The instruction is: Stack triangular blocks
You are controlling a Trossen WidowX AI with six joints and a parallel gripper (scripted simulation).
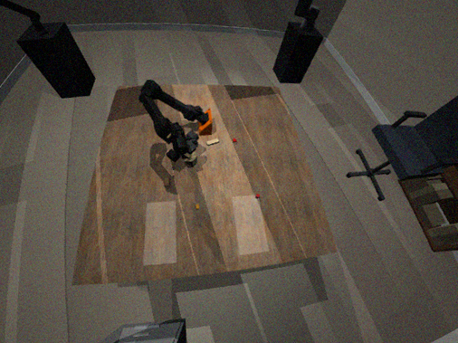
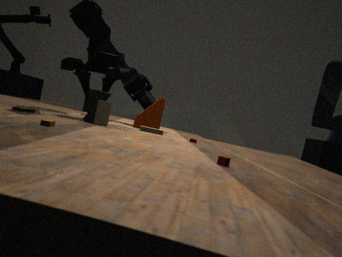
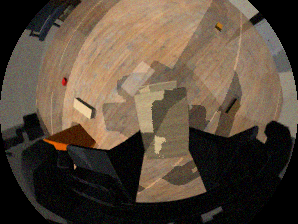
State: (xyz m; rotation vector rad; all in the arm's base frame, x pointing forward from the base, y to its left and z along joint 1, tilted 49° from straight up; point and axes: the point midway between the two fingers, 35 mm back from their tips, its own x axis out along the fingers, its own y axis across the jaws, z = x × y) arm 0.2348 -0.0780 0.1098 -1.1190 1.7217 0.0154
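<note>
Now: gripper tip 10 mm below the pale triangular block. Round my gripper tip: dark flat piece (130 mm ahead, 120 mm to the right, 60 mm below); then yellow piece (290 mm ahead, 60 mm below, 30 mm to the left).
</note>
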